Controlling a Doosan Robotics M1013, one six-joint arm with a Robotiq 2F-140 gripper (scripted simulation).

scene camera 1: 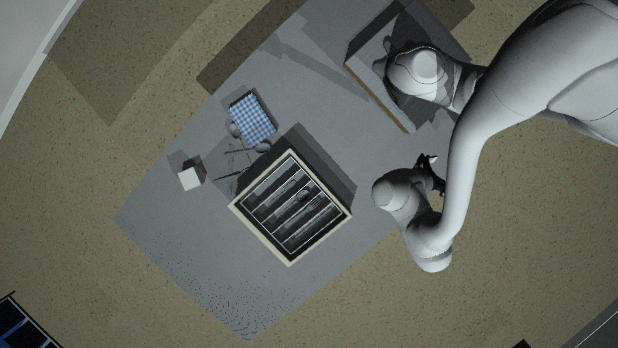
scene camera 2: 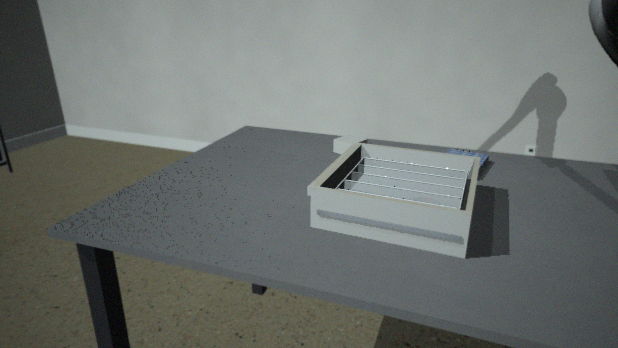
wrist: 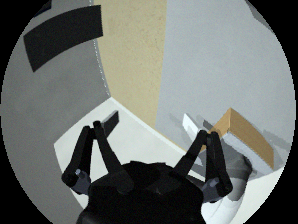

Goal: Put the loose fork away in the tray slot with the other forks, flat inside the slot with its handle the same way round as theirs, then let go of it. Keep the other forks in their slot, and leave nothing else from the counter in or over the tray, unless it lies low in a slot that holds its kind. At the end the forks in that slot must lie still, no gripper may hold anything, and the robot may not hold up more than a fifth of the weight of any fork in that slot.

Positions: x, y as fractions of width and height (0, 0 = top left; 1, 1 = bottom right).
Scene:
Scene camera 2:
cutlery tray: 0.67, 0.52
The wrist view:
gripper: 0.51, 0.52

